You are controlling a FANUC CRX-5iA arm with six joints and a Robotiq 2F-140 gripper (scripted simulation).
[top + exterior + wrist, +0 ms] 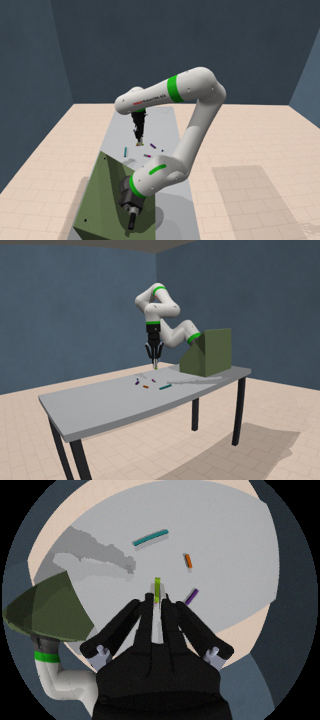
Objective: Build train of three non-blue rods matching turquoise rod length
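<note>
The grey rod lies 130 mm below my hand, 40 mm to the right of it and 10 mm behind it. The rest, counted from my hand: orange rod 130 mm below, 100 mm ahead, 30 mm to the left; magenta rod 130 mm below, 70 mm to the right, 20 mm behind; lime rod 30 mm below.
</note>
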